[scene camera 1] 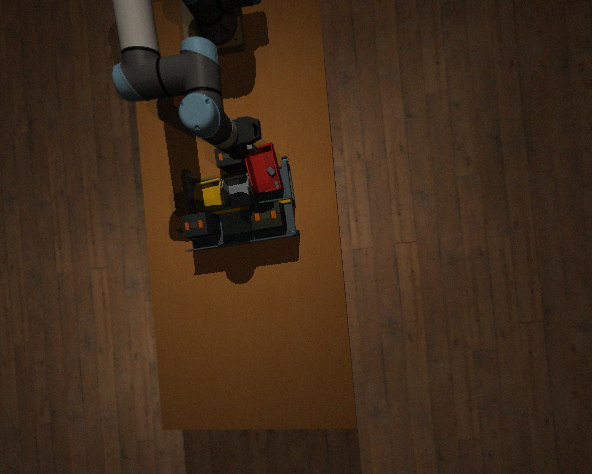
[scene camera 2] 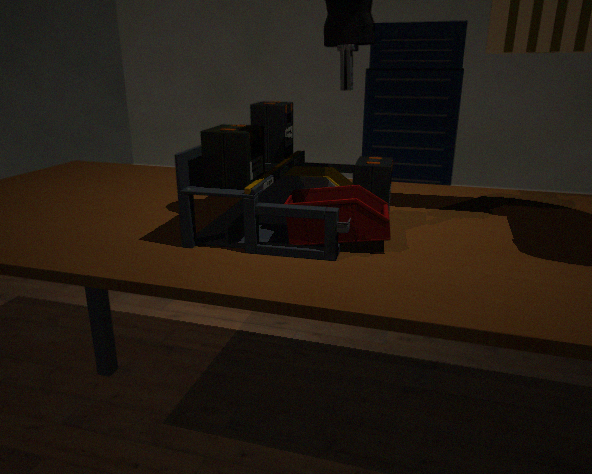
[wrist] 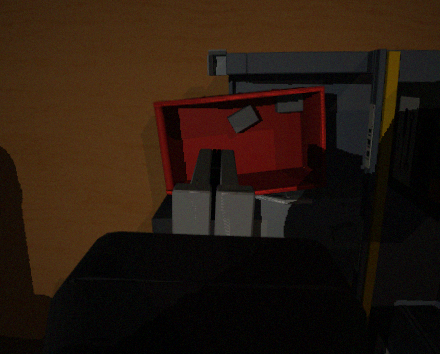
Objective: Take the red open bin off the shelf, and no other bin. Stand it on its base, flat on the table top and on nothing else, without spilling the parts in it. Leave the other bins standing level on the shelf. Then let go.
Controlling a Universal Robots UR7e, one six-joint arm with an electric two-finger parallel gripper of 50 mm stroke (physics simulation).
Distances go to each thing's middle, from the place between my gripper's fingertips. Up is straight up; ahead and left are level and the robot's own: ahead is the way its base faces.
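Red open bin (scene camera 1: 257,163), 210 mm below my hand, 10 mm ahead, 20 mm to the right. Dark box (scene camera 2: 374,174), 200 mm below my hand, 130 mm to the right, 10 mm behind. Grey bin (scene camera 1: 236,190), 220 mm below my hand, 100 mm to the right, 130 mm ahead.
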